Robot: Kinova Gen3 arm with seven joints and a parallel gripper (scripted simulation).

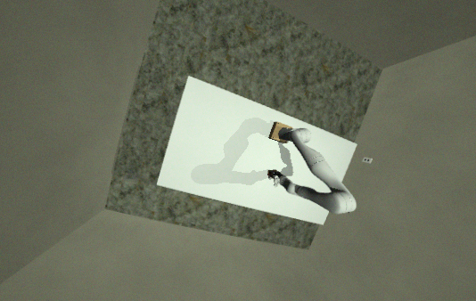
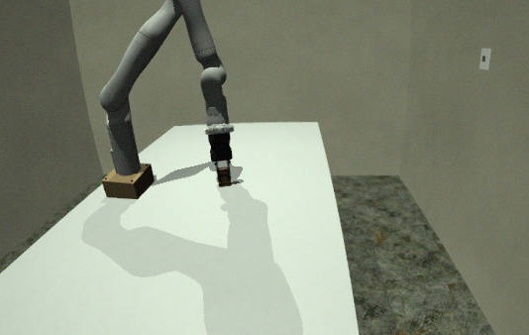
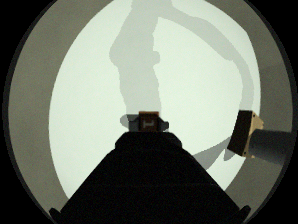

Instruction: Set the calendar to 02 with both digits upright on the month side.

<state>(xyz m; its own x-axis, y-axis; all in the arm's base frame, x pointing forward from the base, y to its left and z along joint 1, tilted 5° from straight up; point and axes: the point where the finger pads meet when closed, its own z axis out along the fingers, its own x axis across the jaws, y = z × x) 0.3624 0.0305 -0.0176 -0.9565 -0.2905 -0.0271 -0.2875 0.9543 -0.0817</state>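
My hand is 10 mm above the brown calendar cube. From my hand the other things lie so: brown tray (10 mm behind, 20 mm to the left, 30 mm below).
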